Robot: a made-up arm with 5 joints.
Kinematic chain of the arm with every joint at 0, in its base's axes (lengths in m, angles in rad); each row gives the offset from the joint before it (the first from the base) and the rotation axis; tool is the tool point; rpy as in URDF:
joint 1: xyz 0 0 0.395 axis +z
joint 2: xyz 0 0 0 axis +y
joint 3: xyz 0.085 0 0.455 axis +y
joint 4: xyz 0.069 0 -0.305 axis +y
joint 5: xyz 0.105 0 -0.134 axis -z
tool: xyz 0 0 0 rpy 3.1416 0 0
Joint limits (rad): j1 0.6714..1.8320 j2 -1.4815..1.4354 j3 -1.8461..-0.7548 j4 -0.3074..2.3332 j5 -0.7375..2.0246
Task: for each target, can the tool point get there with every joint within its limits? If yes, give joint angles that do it. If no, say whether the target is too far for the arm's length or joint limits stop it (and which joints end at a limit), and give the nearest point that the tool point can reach.
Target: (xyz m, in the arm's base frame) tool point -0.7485 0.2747 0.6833
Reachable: no: joint limits stop it (at a limit: joint 1) | nearest point -0.1185 0.4431 0.6833 | short by 0.652 m
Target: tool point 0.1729 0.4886 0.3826
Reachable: yes | joints 1.2306 0.5052 -1.1594 1.4169 -0.1484
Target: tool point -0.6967 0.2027 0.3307
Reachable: no: joint limits stop it (at a limit: joint 1) | nearest point -0.0970 0.3630 0.3307 | short by 0.621 m
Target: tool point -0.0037 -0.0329 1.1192
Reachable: yes | joints 1.4579 -0.9319 -1.2364 0.1032 0.9457
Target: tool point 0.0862 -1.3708 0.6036
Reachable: no: too far | nearest point 0.0455 -0.7243 0.8755 | short by 0.702 m
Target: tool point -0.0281 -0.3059 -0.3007
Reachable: no: joint limits stop it (at a limit: joint 1, joint 2, joint 3) | nearest point 0.1461 0.1161 -0.0088 | short by 0.542 m
